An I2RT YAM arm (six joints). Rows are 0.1 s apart.
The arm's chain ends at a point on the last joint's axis. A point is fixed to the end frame.
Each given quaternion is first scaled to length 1.
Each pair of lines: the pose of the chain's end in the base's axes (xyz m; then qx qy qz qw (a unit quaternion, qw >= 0)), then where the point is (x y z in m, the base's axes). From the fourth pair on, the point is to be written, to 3 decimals.
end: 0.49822 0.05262 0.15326 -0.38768 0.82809 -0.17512 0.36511
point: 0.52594 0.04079 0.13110
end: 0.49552 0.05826 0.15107 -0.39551 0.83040 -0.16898 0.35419
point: 0.52276 0.04669 0.12820
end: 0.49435 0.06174 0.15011 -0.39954 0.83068 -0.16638 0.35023
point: 0.52144 0.05032 0.12698
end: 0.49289 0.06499 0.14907 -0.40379 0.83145 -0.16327 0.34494
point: 0.520 0.054 0.126
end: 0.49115 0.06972 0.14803 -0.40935 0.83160 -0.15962 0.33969
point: 0.518 0.059 0.124
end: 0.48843 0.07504 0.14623 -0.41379 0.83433 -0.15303 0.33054
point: 0.515 0.064 0.122
